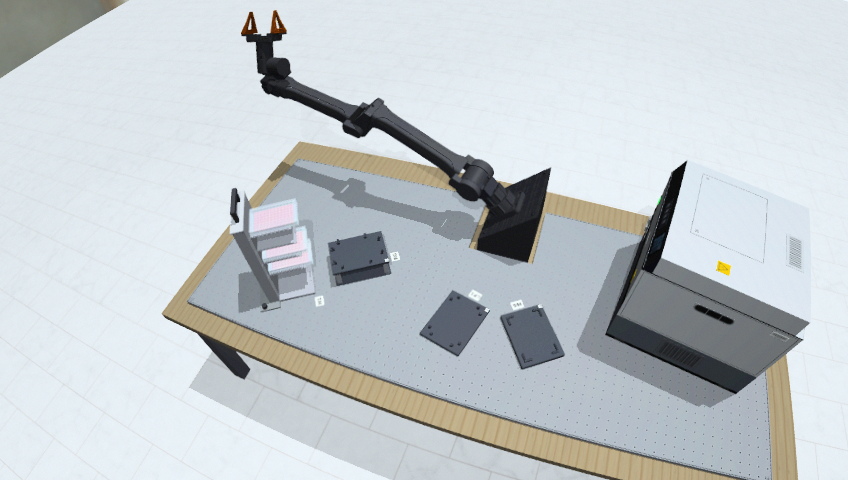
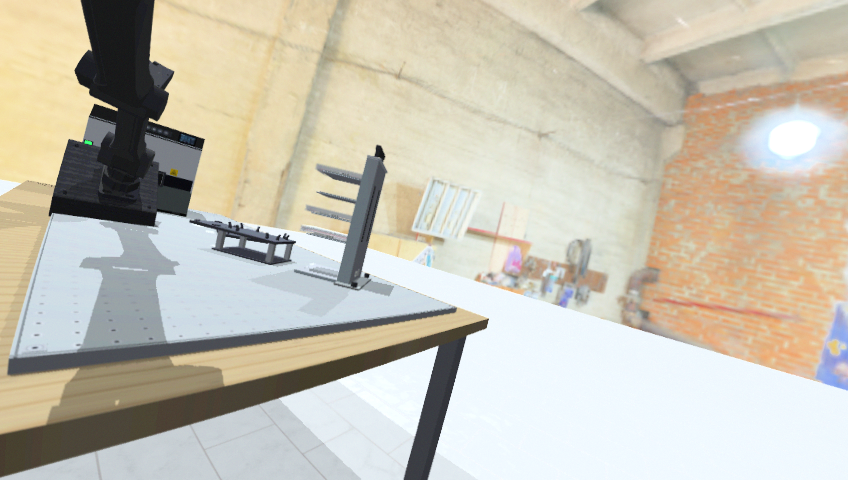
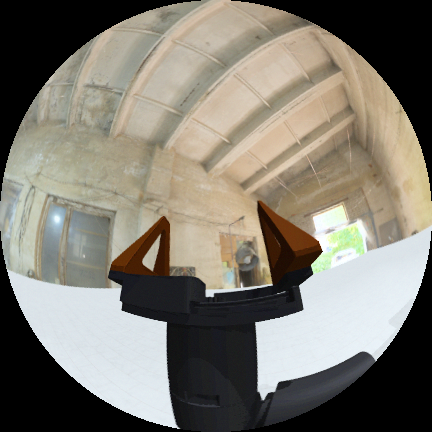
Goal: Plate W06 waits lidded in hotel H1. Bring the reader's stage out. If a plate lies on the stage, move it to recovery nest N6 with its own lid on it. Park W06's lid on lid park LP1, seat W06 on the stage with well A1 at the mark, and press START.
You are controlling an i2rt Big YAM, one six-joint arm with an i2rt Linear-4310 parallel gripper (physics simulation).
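Places are measured from the arm's base along level axes (x ahead, y left, z up), in metres.
Where they show: gripper, fingertip midpoint: (image 1: 262, 10) (image 3: 209, 212); arm's base at its link origin: (image 1: 507, 209) (image 2: 119, 184).
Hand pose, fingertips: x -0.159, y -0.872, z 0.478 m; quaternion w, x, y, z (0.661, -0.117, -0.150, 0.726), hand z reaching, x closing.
Note:
Things, the pixels of their top centre, and the offset from my fingertips. "pt": a spot on its surface instead.
- reader at its top centre: (image 1: 741, 229) (image 2: 156, 128) 0.274 m ahead, 1.460 m left, 0.221 m down
- raised dark platform with pegs, top centre: (image 1: 356, 248) (image 2: 260, 228) 0.434 m ahead, 0.508 m left, 0.499 m down
- flat pegged pad at a spot on its surface: (image 1: 455, 324) pt 0.533 m ahead, 0.843 m left, 0.565 m down
- pad with corner brackets, surface spot: (image 1: 531, 337) pt 0.505 m ahead, 1.044 m left, 0.562 m down
- black handle at a spot on its surface: (image 1: 235, 205) pt 0.604 m ahead, 0.306 m left, 0.226 m down
My gripper (image 1: 262, 13) (image 3: 209, 212) is open and empty, pointing up high beyond the table's far left edge. The hotel (image 1: 255, 261) (image 2: 361, 220) is a grey post with shelves at the table's left end. It holds several pink-welled plates, the top one (image 1: 273, 217) on the highest shelf; their names and lids are too small to tell. The reader (image 1: 714, 297) (image 2: 178, 148) stands at the right; no stage shows outside it. A raised dark platform with pegs (image 1: 360, 252) (image 2: 255, 234), a flat pegged pad (image 1: 455, 324) and a pad with corner brackets (image 1: 531, 337) bear no plate. Their labels are hard to read.
The black arm base (image 1: 511, 226) (image 2: 107, 184) stands at the table's rear edge, between the hotel and the reader. The raised platform is beside the hotel, and the two low pads lie between it and the reader. A black handle (image 1: 235, 205) tops the hotel.

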